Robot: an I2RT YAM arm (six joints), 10 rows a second.
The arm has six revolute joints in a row. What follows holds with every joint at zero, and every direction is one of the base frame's.
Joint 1 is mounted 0.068 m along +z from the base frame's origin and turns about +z.
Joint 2 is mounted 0.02 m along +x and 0.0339 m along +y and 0.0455 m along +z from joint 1 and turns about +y.
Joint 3 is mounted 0.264 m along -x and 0.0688 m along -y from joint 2 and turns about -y.
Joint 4 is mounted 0.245 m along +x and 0.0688 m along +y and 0.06 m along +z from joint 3 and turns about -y.
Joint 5 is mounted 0.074 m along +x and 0.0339 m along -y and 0.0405 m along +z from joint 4 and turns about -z.
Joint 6 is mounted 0.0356 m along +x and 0.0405 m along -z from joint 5 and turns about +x.
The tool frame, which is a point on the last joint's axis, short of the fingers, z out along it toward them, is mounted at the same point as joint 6; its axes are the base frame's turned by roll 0, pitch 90 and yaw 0 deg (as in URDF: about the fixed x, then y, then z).
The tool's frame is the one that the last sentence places.
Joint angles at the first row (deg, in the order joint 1, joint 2, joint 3, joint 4, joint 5, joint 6):
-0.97, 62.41, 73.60, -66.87, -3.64, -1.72
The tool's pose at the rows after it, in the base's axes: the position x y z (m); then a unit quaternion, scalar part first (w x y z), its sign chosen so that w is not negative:
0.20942, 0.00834, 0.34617, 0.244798, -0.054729, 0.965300, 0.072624
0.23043, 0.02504, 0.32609, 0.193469, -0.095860, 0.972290, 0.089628
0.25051, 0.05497, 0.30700, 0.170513, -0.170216, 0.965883, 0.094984
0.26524, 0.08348, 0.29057, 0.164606, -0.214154, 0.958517, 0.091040
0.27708, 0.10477, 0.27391, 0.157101, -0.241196, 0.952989, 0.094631
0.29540, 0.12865, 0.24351, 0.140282, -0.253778, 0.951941, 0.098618
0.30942, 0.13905, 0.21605, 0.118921, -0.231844, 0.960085, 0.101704
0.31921, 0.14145, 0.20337, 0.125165, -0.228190, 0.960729, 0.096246
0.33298, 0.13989, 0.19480, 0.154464, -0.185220, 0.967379, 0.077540
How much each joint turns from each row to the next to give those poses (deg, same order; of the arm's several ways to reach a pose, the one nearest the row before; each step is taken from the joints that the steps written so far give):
1.68, 5.38, -0.02, -0.70, -5.64, -1.72
3.89, 5.75, 0.00, -0.07, -1.20, -1.14
6.34, 5.42, 0.00, 3.08, 0.06, -2.62
5.38, 4.39, 0.00, 4.11, 1.36, -0.09
3.32, 4.05, 0.00, 3.48, 0.09, 0.04
2.91, 6.62, 0.00, 5.07, 0.00, 1.34
0.69, 5.40, 0.00, 3.32, -0.16, 3.25
-0.19, 2.51, 0.00, 3.11, 0.75, 0.18
-0.77, 1.92, 0.00, 5.00, 3.25, 3.96

